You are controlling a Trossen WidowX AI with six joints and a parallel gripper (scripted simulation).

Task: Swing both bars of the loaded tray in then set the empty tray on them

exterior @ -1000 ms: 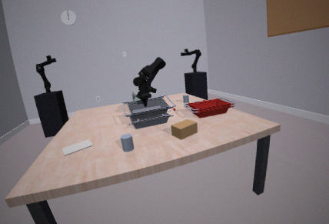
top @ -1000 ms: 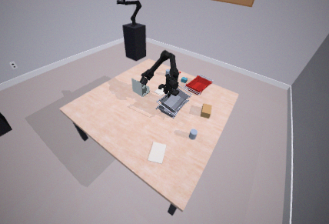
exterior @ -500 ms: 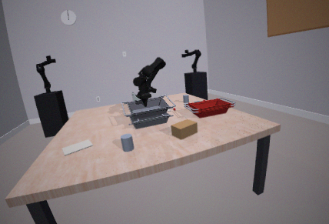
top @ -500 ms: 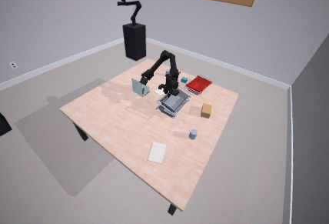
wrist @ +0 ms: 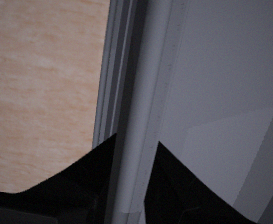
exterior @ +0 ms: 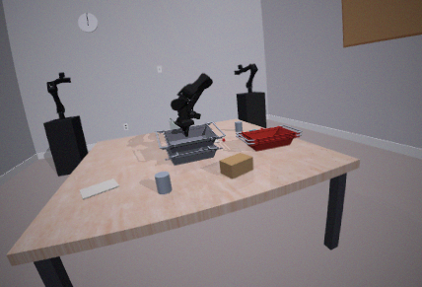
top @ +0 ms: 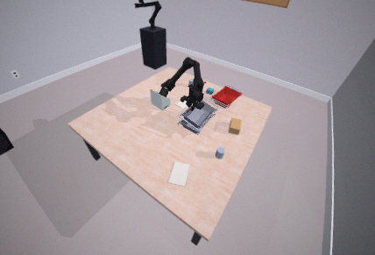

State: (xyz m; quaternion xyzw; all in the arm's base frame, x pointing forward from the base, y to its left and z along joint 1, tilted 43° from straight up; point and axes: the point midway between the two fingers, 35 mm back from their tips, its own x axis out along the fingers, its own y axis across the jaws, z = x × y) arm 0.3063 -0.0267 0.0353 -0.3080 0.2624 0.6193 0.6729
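Right now the grey tray is 7 cm ahead of my gripper tip and 2 cm above it. The rest, counted from my gripper tip: tan box: 34 cm ahead, 14 cm to the left, 8 cm below; then teal block: 46 cm to the left, 8 cm below, 8 cm behind.
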